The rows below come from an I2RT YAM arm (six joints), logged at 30 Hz.
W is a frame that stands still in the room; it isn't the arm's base.
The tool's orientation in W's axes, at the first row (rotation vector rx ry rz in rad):
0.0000, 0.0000, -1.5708
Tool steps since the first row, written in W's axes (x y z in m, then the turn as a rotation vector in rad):
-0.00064, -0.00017, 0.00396, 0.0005, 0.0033, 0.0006
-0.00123, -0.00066, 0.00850, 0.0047, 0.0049, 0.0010
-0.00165, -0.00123, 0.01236, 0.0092, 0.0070, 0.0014
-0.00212, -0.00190, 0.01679, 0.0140, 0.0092, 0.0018
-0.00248, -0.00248, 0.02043, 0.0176, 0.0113, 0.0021
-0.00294, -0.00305, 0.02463, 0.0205, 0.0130, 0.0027
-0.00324, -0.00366, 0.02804, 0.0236, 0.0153, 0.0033
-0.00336, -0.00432, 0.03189, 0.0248, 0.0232, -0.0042
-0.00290, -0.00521, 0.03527, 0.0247, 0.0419, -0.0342
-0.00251, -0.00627, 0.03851, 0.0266, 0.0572, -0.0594
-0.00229, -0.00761, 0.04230, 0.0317, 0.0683, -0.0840
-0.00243, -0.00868, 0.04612, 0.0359, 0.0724, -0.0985
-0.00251, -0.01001, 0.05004, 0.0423, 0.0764, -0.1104
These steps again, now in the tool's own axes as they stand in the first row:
0.00017, -0.00064, 0.00396, -0.0033, 0.0005, 0.0006
0.00066, -0.00123, 0.00850, -0.0049, 0.0047, 0.0010
0.00123, -0.00165, 0.01236, -0.0070, 0.0092, 0.0014
0.00190, -0.00212, 0.01679, -0.0092, 0.0140, 0.0018
0.00248, -0.00248, 0.02043, -0.0113, 0.0176, 0.0021
0.00305, -0.00294, 0.02463, -0.0130, 0.0205, 0.0027
0.00366, -0.00324, 0.02804, -0.0153, 0.0236, 0.0033
0.00432, -0.00336, 0.03189, -0.0232, 0.0248, -0.0042
0.00521, -0.00290, 0.03527, -0.0419, 0.0247, -0.0342
0.00627, -0.00251, 0.03851, -0.0572, 0.0266, -0.0594
0.00761, -0.00229, 0.04230, -0.0683, 0.0317, -0.0840
0.00868, -0.00243, 0.04612, -0.0724, 0.0359, -0.0985
0.01001, -0.00251, 0.05004, -0.0764, 0.0423, -0.1104

